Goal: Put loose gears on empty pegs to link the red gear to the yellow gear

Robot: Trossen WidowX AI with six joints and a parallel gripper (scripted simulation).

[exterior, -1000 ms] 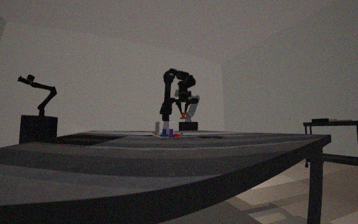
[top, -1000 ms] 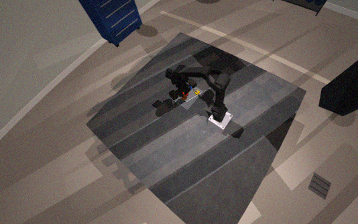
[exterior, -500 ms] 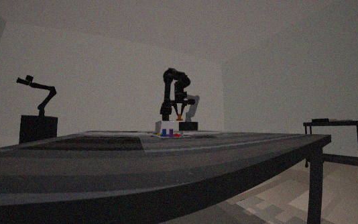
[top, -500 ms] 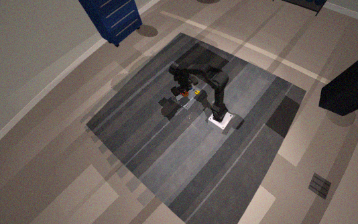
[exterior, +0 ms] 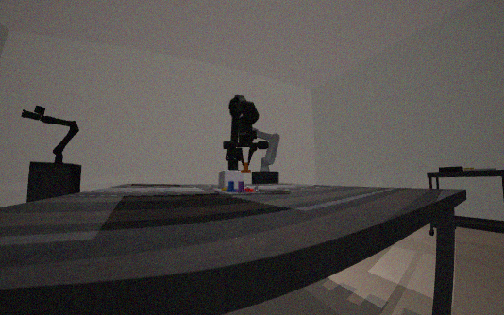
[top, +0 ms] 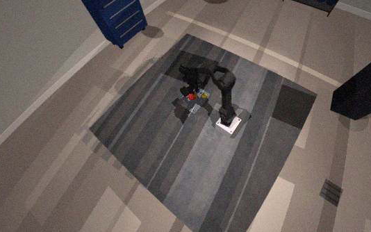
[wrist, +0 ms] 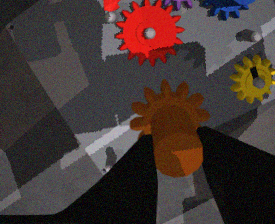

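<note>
The blue gear lies 90 mm below my gripper tip, 80 mm to the right of it and 30 mm ahead of it. The rest, counted from my gripper tip: red gear: 100 mm below, 40 mm ahead, 10 mm to the right; then orange gear: 10 mm below; then purple gear: 90 mm below, 50 mm to the right, 50 mm ahead.
</note>
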